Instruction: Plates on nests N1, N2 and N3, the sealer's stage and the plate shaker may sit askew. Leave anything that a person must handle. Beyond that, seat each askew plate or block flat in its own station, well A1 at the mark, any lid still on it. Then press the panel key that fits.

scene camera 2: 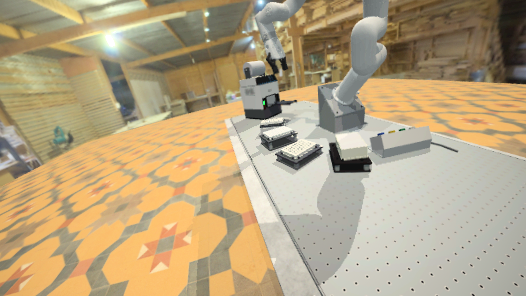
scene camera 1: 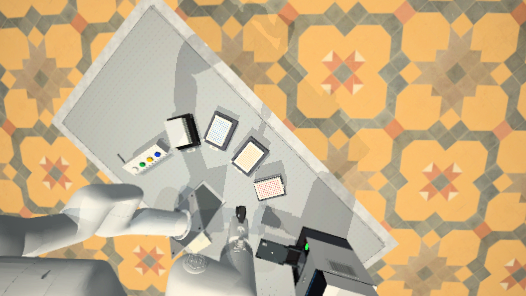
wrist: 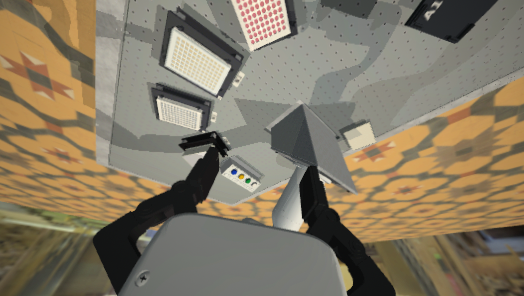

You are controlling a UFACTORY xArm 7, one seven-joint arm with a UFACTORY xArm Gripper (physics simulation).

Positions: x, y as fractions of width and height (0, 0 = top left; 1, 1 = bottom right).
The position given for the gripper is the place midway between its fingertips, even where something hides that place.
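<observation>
The gripper (wrist: 0.50, 0.56) is open and holds nothing. The scene also has a button box (scene camera 2: 0.75, 0.48), and the wrist view shows that box (wrist: 0.44, 0.57) too. A white lidded plate (scene camera 2: 0.67, 0.49) can be seen, along with a blue-welled plate (wrist: 0.33, 0.38) and a red-welled plate (wrist: 0.50, 0.10).
</observation>
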